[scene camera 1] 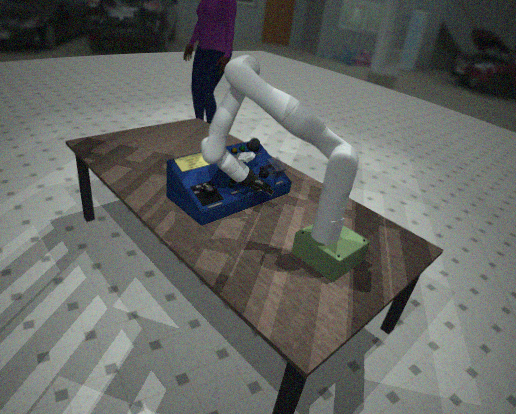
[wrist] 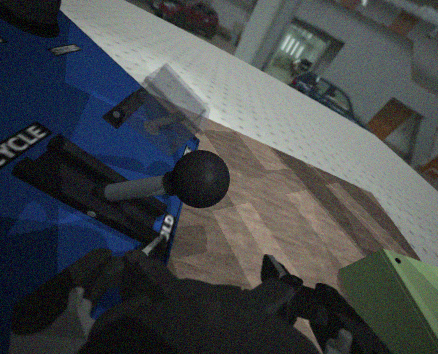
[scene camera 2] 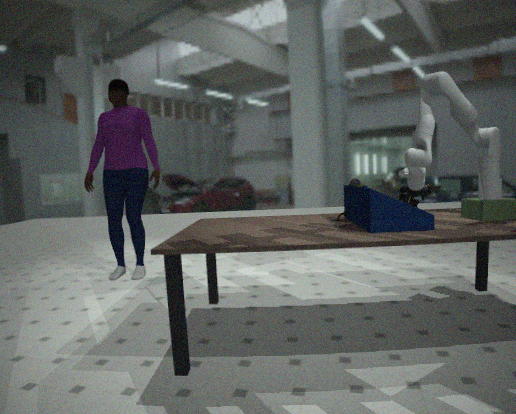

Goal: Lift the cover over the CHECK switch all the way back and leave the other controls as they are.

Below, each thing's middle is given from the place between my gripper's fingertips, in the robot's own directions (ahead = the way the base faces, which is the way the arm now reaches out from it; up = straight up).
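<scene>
From my hand, the clear switch cover (wrist: 164, 109) is 110 mm ahead and 120 mm to the right, and it's 40 mm above. There's the black ball-knob lever (wrist: 200, 179) too: my hand is 10 mm to the left of it, 60 mm short of it and 40 mm below it. And the blue control panel (scene camera 1: 186, 175), that's 70 mm to the left of my hand, 170 mm ahead of it and 20 mm above it.
</scene>
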